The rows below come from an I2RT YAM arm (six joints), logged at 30 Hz.
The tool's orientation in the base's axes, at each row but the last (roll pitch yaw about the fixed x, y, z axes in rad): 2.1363 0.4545 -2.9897; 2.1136 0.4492 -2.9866; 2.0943 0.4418 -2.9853; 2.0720 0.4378 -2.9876; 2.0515 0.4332 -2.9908; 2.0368 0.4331 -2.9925; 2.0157 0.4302 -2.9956; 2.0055 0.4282 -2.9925; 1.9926 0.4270 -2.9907; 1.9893 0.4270 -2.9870; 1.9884 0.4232 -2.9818; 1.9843 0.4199 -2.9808
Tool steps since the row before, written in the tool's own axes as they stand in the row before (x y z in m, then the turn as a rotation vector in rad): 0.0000 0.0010 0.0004 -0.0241 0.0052 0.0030; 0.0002 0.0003 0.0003 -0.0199 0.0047 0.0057; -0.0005 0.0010 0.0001 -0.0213 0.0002 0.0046; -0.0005 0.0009 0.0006 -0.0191 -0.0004 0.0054; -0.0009 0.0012 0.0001 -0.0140 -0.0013 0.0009; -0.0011 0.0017 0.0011 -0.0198 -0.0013 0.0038; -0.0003 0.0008 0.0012 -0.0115 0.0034 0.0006; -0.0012 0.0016 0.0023 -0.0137 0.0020 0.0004; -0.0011 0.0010 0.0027 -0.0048 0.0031 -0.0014; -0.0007 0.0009 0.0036 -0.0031 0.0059 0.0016; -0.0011 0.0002 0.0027 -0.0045 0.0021 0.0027; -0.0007 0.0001 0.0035 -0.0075 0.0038 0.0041
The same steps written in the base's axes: -0.0004 0.0008 0.0006 0.0194 0.0083 0.0131; -0.0003 0.0004 0.0000 0.0161 0.0099 0.0096; 0.0000 0.0006 0.0010 0.0193 0.0072 0.0072; 0.0001 0.0010 0.0007 0.0176 0.0073 0.0054; 0.0003 0.0007 0.0013 0.0132 0.0022 0.0045; 0.0003 0.0018 0.0014 0.0185 0.0056 0.0057; 0.0000 0.0014 0.0003 0.0089 0.0033 0.0074; 0.0005 0.0029 0.0009 0.0115 0.0029 0.0072; 0.0006 0.0030 0.0003 0.0029 0.0004 0.0051; 0.0003 0.0038 -0.0003 0.0003 0.0039 0.0056; 0.0010 0.0027 -0.0004 0.0032 0.0039 0.0026; 0.0006 0.0034 -0.0009 0.0052 0.0062 0.0047
